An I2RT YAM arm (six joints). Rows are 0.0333 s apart.
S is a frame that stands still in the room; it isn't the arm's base.
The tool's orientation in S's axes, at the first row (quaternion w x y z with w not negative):
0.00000, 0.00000, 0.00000, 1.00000
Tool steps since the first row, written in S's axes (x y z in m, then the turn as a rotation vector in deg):
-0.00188, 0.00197, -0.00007, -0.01, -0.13, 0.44
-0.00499, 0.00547, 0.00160, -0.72, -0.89, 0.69
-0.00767, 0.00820, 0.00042, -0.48, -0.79, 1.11
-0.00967, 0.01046, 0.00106, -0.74, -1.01, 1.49
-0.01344, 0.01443, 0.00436, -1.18, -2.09, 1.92
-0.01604, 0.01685, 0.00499, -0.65, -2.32, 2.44
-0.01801, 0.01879, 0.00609, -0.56, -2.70, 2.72
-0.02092, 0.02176, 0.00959, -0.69, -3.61, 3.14
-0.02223, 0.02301, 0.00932, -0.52, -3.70, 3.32
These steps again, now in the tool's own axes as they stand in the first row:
0.00188, -0.00197, -0.00007, 0.01, 0.13, 0.44
0.00499, -0.00547, 0.00160, 0.72, 0.89, 0.69
0.00767, -0.00820, 0.00042, 0.48, 0.79, 1.11
0.00967, -0.01046, 0.00106, 0.74, 1.01, 1.49
0.01344, -0.01443, 0.00436, 1.18, 2.09, 1.92
0.01604, -0.01685, 0.00499, 0.65, 2.32, 2.44
0.01801, -0.01879, 0.00609, 0.56, 2.70, 2.72
0.02092, -0.02176, 0.00959, 0.69, 3.61, 3.14
0.02223, -0.02301, 0.00932, 0.52, 3.70, 3.32

